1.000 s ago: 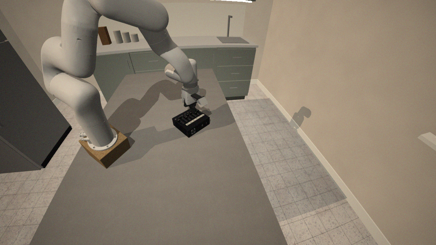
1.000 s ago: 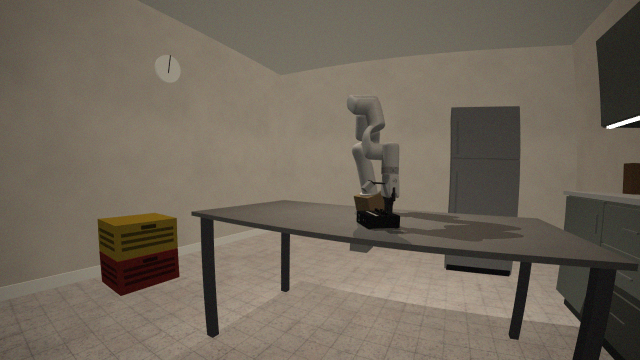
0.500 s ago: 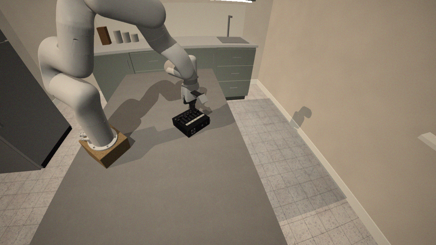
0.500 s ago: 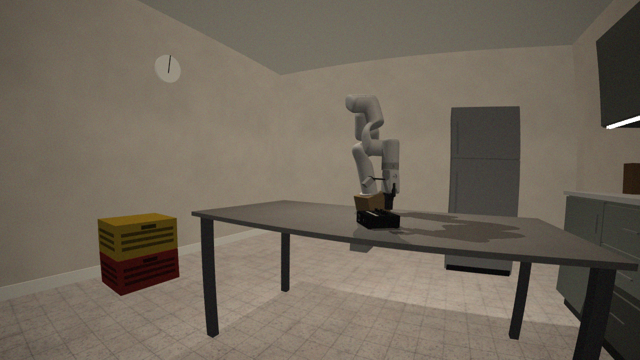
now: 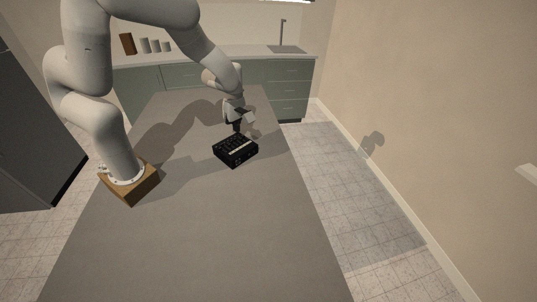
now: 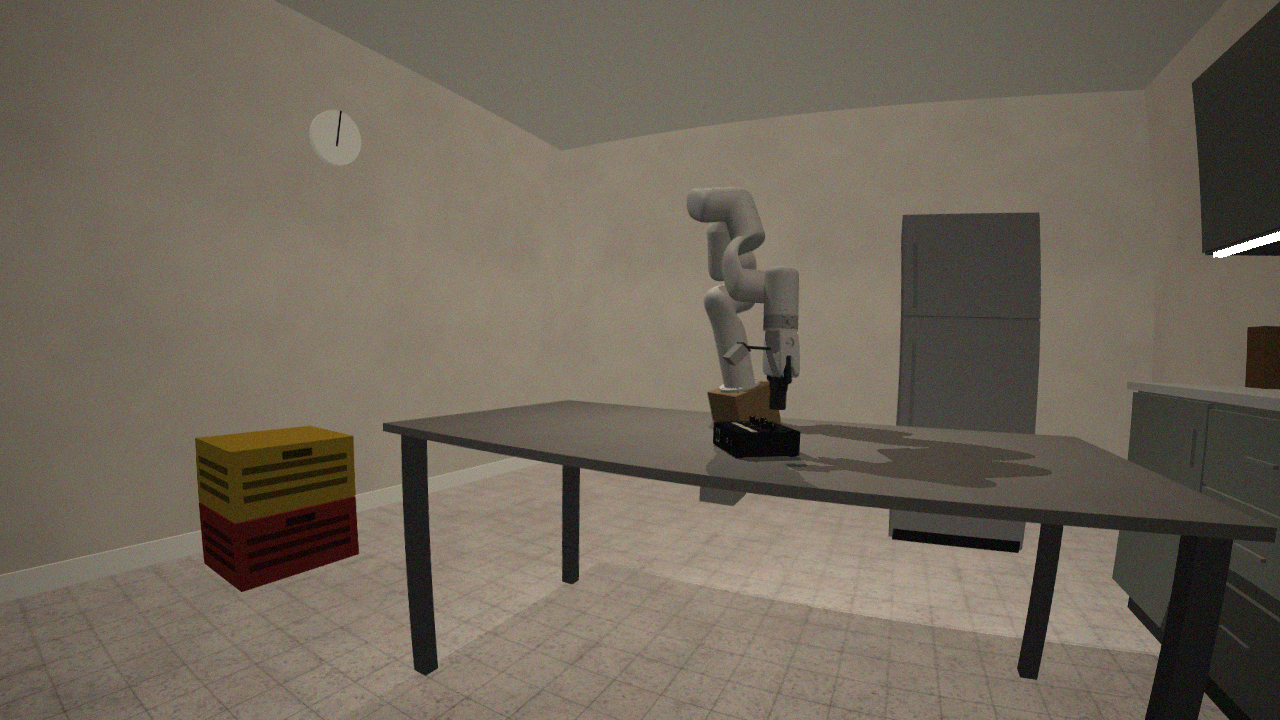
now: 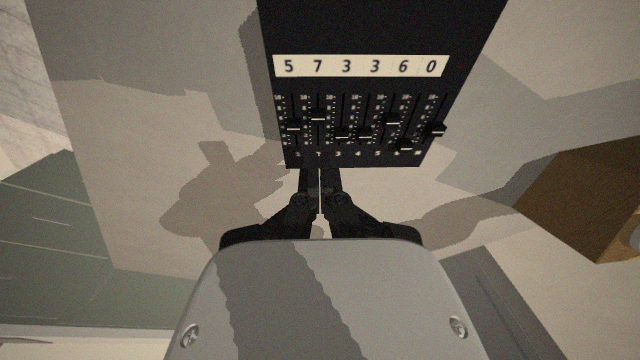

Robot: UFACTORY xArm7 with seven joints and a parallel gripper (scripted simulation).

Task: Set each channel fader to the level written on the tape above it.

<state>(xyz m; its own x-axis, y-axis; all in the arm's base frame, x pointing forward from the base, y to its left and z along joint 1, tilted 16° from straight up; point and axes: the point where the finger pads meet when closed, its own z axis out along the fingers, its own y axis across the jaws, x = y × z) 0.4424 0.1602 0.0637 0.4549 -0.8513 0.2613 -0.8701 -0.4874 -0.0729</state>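
Now: the channel 3 fader cap 20 mm behind my hand, 20 mm to the right of it and 50 mm below it. The rest, counted from my hand: channel 2 fader cap: 10 mm ahead, 20 mm to the right, 50 mm below; channel 4 fader cap: 30 mm behind, 30 mm to the right, 50 mm below; channel 1 fader cap: 30 mm ahead, 10 mm to the right, 50 mm below.
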